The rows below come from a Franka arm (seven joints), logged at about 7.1 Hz.
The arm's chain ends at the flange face. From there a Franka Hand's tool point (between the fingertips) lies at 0.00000 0.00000 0.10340 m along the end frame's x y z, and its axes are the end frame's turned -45 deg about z.
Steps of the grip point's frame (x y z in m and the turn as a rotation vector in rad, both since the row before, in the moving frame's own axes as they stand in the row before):
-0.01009, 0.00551, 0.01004, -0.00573, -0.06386, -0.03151
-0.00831, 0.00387, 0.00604, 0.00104, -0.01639, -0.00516
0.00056, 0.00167, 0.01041, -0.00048, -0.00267, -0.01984
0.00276, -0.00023, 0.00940, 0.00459, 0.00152, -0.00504
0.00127, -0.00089, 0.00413, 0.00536, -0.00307, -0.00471
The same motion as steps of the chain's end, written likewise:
0.00093, 0.00588, 0.01025, -0.04921, -0.04110, -0.03151
-0.00187, 0.00749, 0.00605, -0.01085, -0.01232, -0.00516
0.00173, 0.00055, 0.01041, -0.00223, -0.00155, -0.01984
0.00201, -0.00167, 0.00940, 0.00432, -0.00217, -0.00504
0.00089, -0.00136, 0.00413, 0.00162, -0.00596, -0.00471

